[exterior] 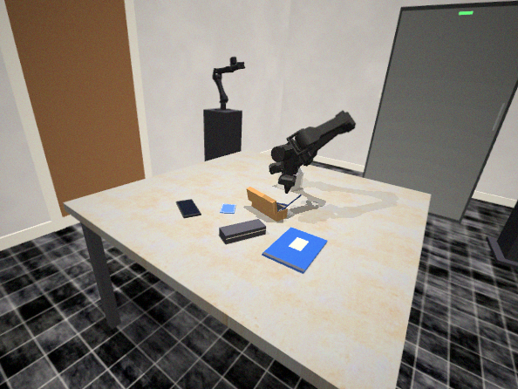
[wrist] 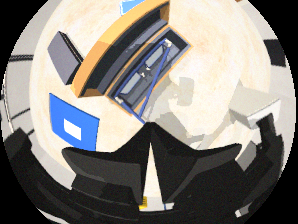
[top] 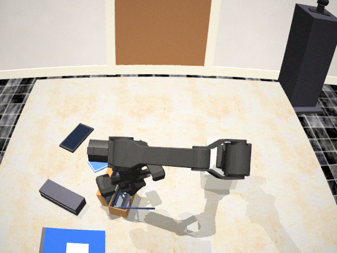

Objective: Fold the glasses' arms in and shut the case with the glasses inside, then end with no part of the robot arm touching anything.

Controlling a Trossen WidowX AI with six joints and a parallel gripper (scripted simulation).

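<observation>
Now: hand 9 cm above the orange glasses case, 7 cm to the left of it and 4 cm short of it. Also, from my hand: grey box (24 cm ahead, 11 cm below, 5 cm to the right); then small blue card (22 cm to the right, 13 cm below, 11 cm ahead).
</observation>
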